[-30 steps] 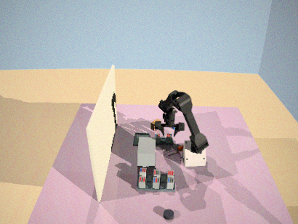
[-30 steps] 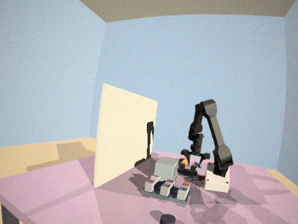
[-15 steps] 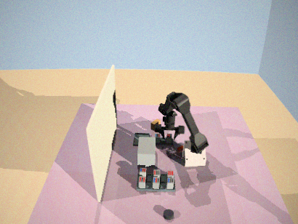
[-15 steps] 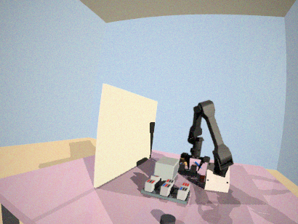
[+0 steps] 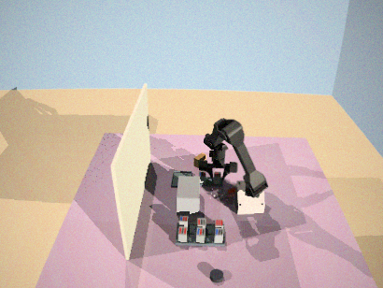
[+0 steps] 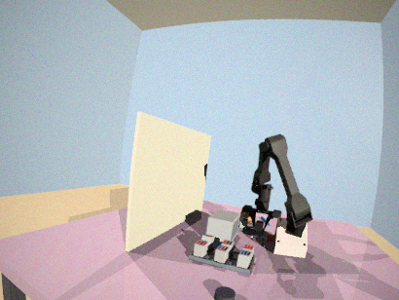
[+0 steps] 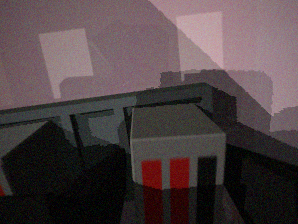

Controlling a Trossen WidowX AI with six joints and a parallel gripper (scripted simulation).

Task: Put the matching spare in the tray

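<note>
My gripper tip is 18 cm short of the grey-blue tray and 1 cm above it. From my gripper tip the other things lie so: black puck 58 cm to the left, 2 cm behind, 1 cm below; then cream panel 36 cm ahead, 21 cm above, 19 cm to the left.
</note>
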